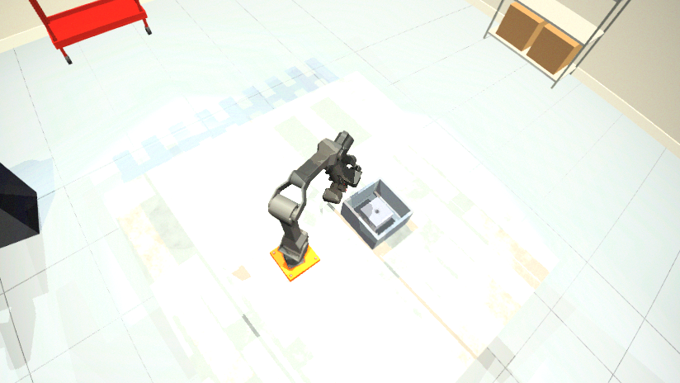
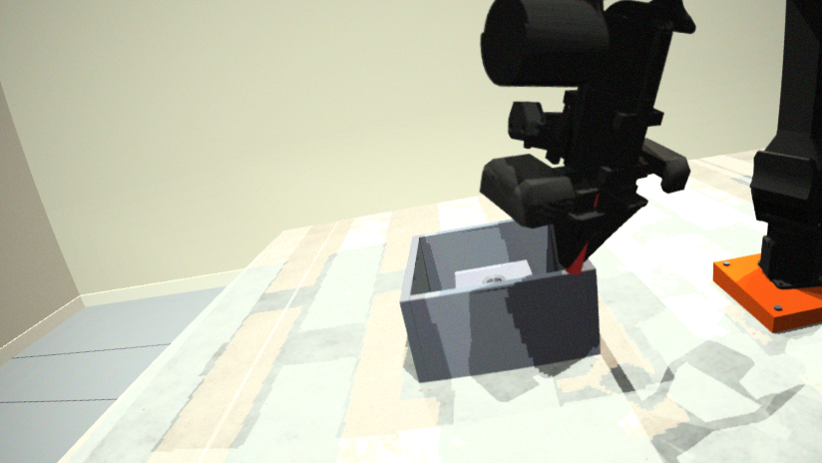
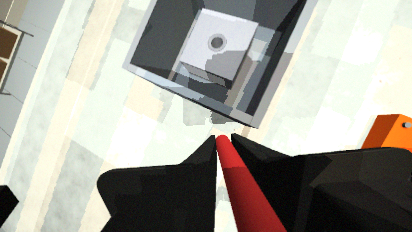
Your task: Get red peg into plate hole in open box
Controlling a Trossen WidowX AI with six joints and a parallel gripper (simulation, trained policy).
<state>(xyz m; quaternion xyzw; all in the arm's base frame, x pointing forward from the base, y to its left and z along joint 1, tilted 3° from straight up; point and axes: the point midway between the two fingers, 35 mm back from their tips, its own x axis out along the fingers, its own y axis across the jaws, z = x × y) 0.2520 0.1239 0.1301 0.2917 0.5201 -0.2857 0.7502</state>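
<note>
Now: the grey box 10 cm to the right of my gripper tip, 9 cm below it and 9 cm ahead of it. The rest, counted from my gripper tip: red peg: 3 cm above, 1 cm to the left, 1 cm behind.
</note>
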